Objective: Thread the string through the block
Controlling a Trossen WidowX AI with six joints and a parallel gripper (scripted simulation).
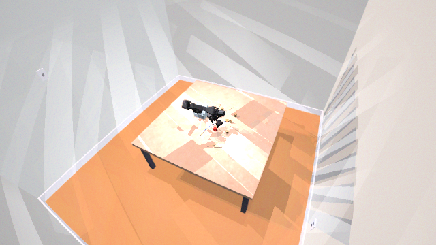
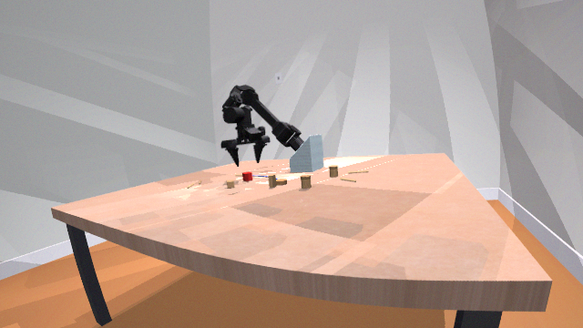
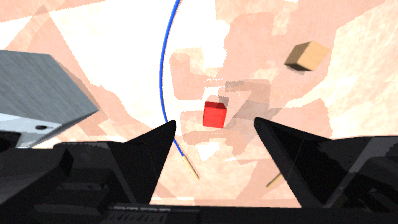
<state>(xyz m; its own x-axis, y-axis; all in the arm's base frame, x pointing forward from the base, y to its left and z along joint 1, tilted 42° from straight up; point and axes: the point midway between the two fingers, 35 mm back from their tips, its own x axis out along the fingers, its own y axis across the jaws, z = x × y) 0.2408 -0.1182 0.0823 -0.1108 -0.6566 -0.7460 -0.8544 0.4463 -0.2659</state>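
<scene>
Now: the red block 4 cm below my gripper tip and 1 cm to the right of it. Also, from my gripper tip: thin wooden stick (11 cm behind, 8 cm to the right, 6 cm below); round wooden button (16 cm to the left, 8 cm ahead, 5 cm below); small wooden piece (13 cm ahead, 5 cm below, 1 cm to the right).
</scene>
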